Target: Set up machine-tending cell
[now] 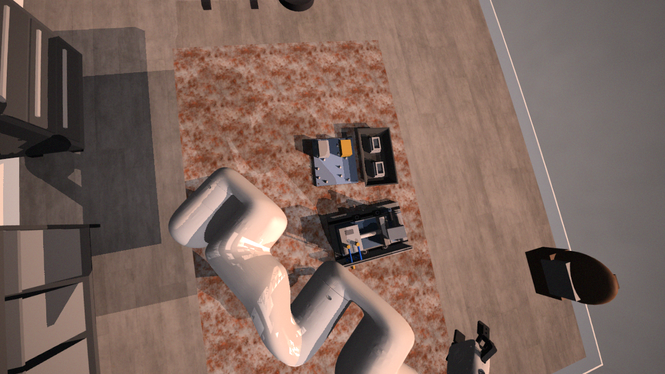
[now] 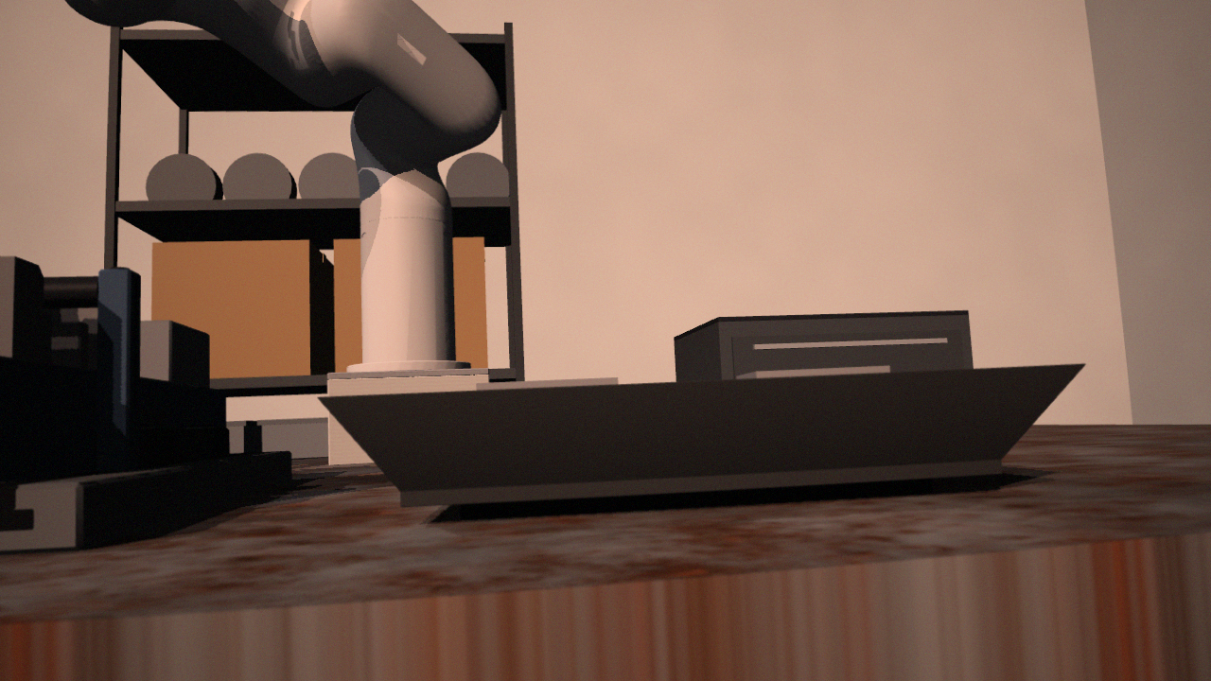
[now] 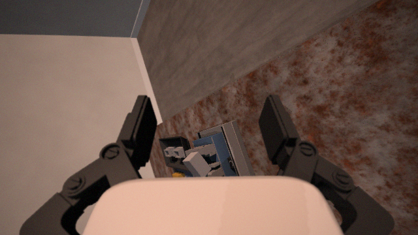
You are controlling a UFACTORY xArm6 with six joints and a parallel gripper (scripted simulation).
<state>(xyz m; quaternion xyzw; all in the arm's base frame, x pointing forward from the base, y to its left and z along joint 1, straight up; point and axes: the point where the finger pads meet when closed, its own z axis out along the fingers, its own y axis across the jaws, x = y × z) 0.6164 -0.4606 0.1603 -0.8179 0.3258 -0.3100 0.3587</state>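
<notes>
My gripper is now 19 cm past the brass blank, 66 cm to the right of it and 22 cm above it. The rest, counted from my hand: vise piston rod: 18 cm behind, 32 cm to the left, 17 cm below; vise body: 16 cm behind, 32 cm to the left, 20 cm below.
</notes>
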